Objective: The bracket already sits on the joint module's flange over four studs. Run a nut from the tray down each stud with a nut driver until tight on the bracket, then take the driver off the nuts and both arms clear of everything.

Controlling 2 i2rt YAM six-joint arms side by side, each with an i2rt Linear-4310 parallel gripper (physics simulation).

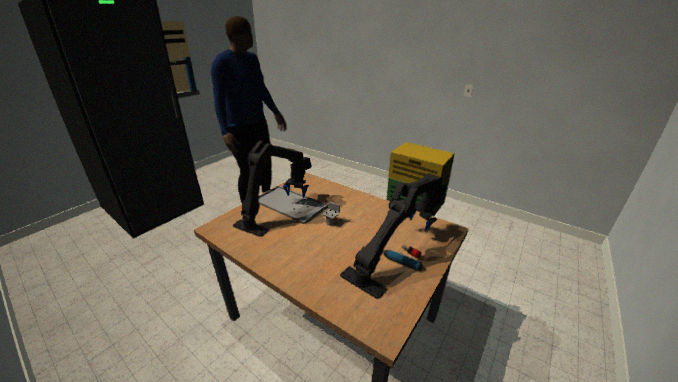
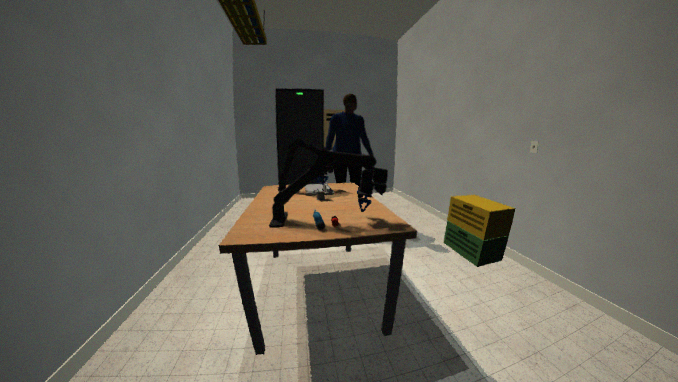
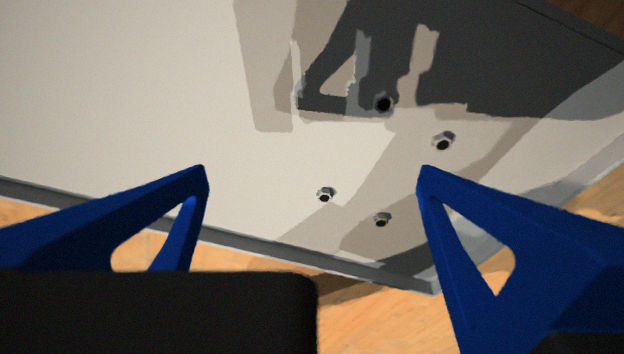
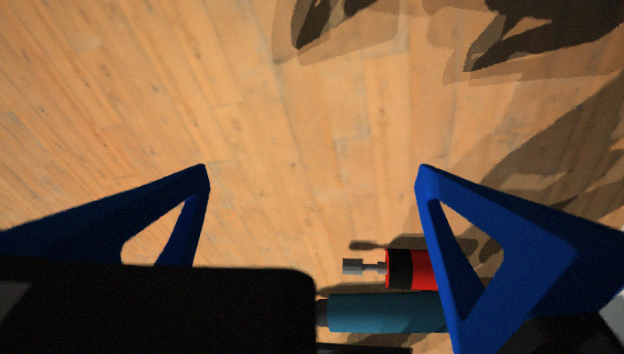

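Seen in the pictures: left gripper, between the fingertips: (image 1: 296, 196) (image 2: 320, 183) (image 3: 312, 176); right gripper, between the fingertips: (image 1: 418, 225) (image 2: 361, 207) (image 4: 312, 175); left arm's base, origin of its link: (image 1: 250, 228); right arm's base, origin of its link: (image 1: 362, 282) (image 2: 279, 219) (image 4: 346, 351).
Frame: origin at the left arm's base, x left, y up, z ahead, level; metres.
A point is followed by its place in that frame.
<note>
The tray (image 1: 275, 199) {x 0.059, y 0.004, z 0.303 m} (image 3: 150, 100) {x 0.002, y 0.004, z 0.308 m} lies at the back left of the table. Several nuts (image 3: 443, 141) {x -0.167, y 0.009, z 0.322 m} (image 3: 325, 194) {x -0.110, y 0.009, z 0.264 m} (image 3: 381, 219) {x -0.157, y 0.009, z 0.248 m} (image 3: 383, 103) {x -0.124, y 0.009, z 0.337 m} stand apart on it, one in shadow. My left gripper (image 1: 296, 193) {x -0.091, y 0.056, z 0.318 m} (image 3: 312, 176) {x -0.091, y 0.056, z 0.318 m} is open and empty above the tray. The pale bracket (image 1: 333, 208) {x -0.368, y 0.079, z 0.268 m} sits on the small joint module (image 1: 330, 220) {x -0.378, y 0.037, z 0.212 m} beside the tray; its studs are too small to tell. The red nut driver (image 1: 413, 251) {x -0.840, y 0.029, z 0.169 m} (image 2: 335, 220) {x -0.869, y 0.032, z 0.172 m} (image 4: 412, 269) {x -0.839, y 0.026, z 0.195 m}, with a grey socket, lies on the table. My right gripper (image 1: 419, 224) {x -0.817, y 0.061, z 0.342 m} (image 4: 312, 175) {x -0.817, y 0.061, z 0.342 m} is open and empty above the table near the driver.
A teal cylindrical tool (image 1: 403, 260) {x -0.814, y 0.032, z 0.085 m} (image 2: 319, 220) {x -0.865, y 0.041, z 0.091 m} (image 4: 385, 312) {x -0.800, y 0.028, z 0.122 m} lies beside the red driver, near the right arm's base. A person (image 1: 239, 95) (image 2: 348, 132) stands behind the table (image 1: 300, 270) {x -0.411, y 0.000, z -0.144 m}. Yellow and green boxes (image 1: 422, 160) (image 2: 480, 220) are stacked on the floor beyond it.
</note>
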